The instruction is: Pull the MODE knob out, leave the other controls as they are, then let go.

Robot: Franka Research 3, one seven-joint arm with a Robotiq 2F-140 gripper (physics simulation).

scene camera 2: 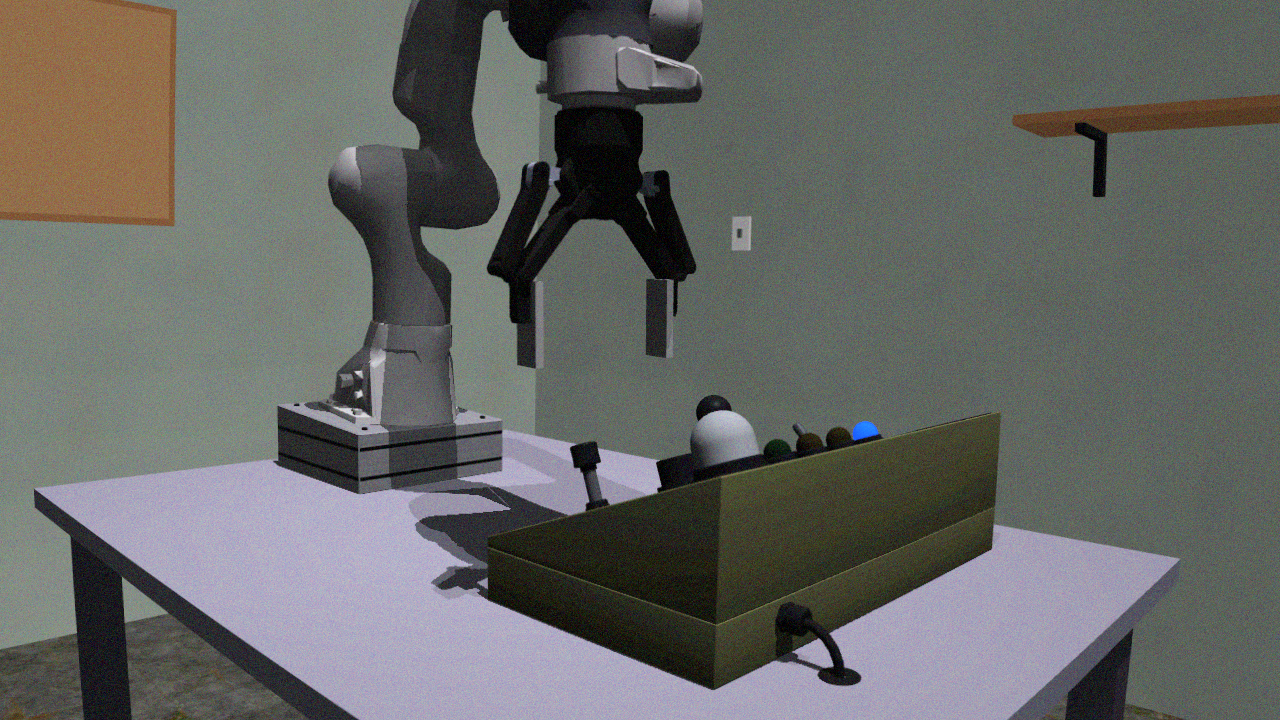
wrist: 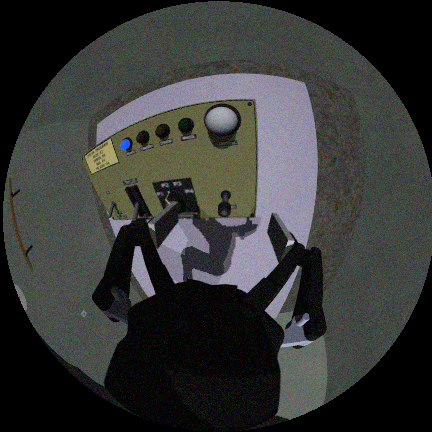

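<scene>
The MODE knob is a dark cap on a grey shaft. It stands out from the panel of the olive console, with a length of shaft showing below the cap in the scene view. Its label is mostly hidden in the wrist view. My gripper is wide open and empty. Its fingertips are above the knob and apart from it, one to either side.
The console also carries a white dome, a lit blue lamp, unlit lamps, a selector knob and a slotted lever, partly hidden by a finger. A cable leaves the console's back onto the table.
</scene>
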